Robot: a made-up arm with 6 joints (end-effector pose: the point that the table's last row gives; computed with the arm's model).
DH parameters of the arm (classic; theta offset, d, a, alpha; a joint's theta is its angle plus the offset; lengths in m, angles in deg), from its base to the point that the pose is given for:
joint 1: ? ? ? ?
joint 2: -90 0 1.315 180
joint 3: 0 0 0 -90
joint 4: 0 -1.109 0 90
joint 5: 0 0.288 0 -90
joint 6: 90 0 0 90
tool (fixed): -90 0 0 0
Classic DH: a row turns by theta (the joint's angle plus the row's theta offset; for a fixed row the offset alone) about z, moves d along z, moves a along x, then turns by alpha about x.
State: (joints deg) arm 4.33 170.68 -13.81 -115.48 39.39 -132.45
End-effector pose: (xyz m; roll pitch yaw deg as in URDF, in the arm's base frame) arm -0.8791 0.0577 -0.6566 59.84 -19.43 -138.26
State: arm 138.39 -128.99 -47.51 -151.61 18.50 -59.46
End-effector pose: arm 0.3719 -0.6691 0.5441 -129.69 -63.70 118.48
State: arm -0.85 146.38 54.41 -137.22 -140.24 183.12
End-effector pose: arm 0.4976 0.2040 -1.9017 -1.09 -48.78 40.39
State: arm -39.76 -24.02 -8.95 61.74 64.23 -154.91
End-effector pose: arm 0.2738 -0.4052 2.0294 62.53 -31.65 28.96
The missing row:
joint 1: 0 0.295 0 -90
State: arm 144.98 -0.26 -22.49 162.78 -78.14 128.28
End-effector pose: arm -1.0201 0.3789 1.2693 78.12 -51.96 116.94
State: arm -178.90 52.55 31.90 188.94 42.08 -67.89
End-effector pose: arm -2.0601 -0.3241 0.6616 -130.03 61.79 168.37
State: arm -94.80 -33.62 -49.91 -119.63 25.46 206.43
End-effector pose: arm 0.1196 -0.2771 0.8387 -96.18 27.21 -119.65
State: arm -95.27 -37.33 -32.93 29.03 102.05 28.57
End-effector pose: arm -0.2781 -0.2732 1.5651 -146.55 -56.78 24.71
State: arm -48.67 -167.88 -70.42 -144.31 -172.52 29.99
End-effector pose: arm 0.0082 0.3448 0.1307 -102.05 85.43 23.87
